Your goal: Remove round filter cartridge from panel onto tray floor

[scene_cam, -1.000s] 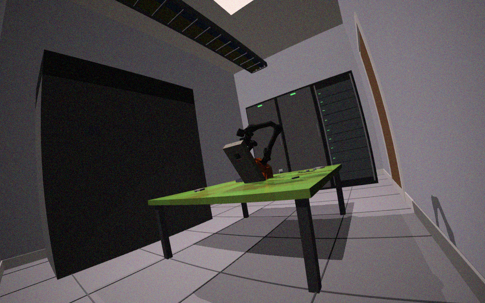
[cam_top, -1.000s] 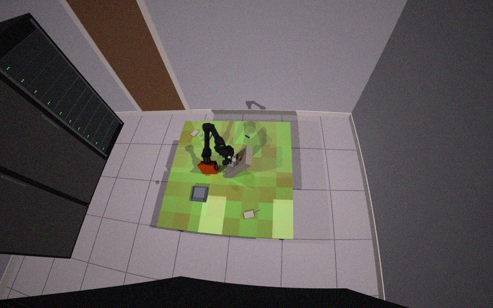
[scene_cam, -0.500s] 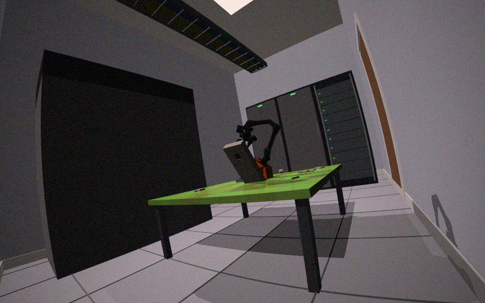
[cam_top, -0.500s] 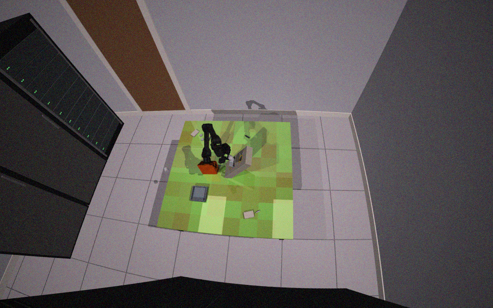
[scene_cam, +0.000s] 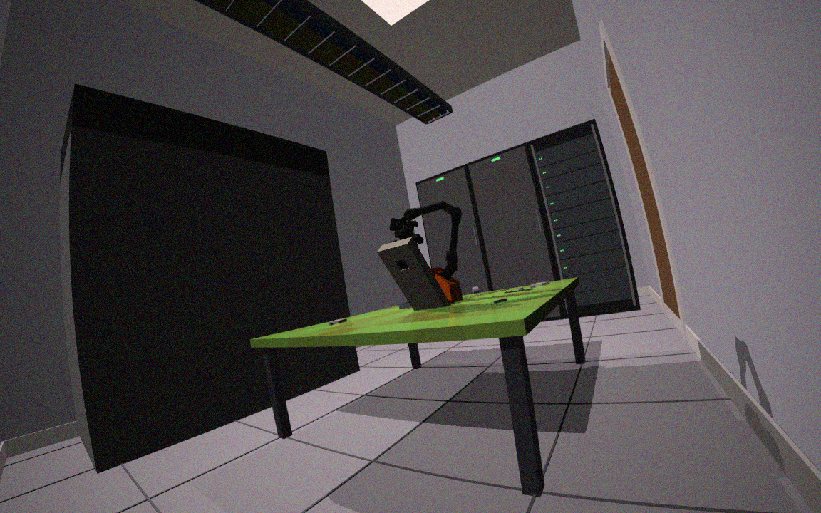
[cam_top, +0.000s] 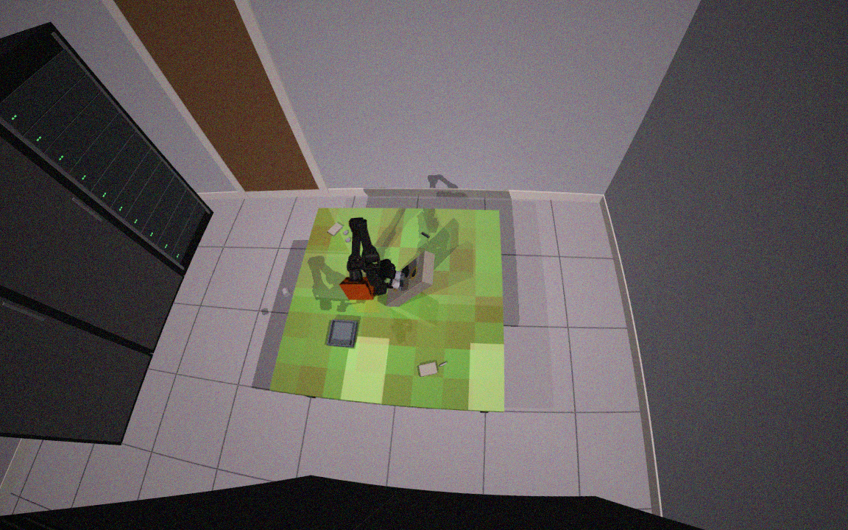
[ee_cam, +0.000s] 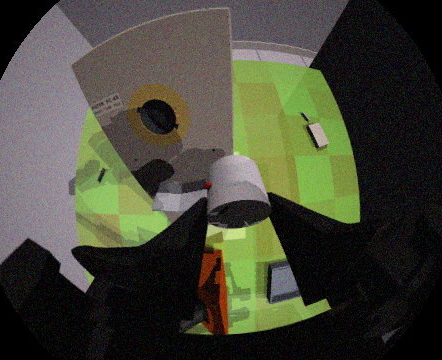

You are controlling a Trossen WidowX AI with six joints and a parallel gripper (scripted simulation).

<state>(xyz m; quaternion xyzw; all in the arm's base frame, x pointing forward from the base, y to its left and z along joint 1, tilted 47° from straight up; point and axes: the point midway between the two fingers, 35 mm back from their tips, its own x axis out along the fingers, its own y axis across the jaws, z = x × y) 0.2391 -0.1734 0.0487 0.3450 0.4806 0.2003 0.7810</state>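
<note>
The dark square tray lies 320 mm behind my gripper tip, 200 mm to the right of it and 280 mm below it. Also, from my gripper tip: small dark piece 120 mm ahead, 500 mm to the left, 280 mm below; then grey service panel 70 mm ahead, 80 mm to the left, 110 mm below; then round filter cartridge right at my gripper tip.
</note>
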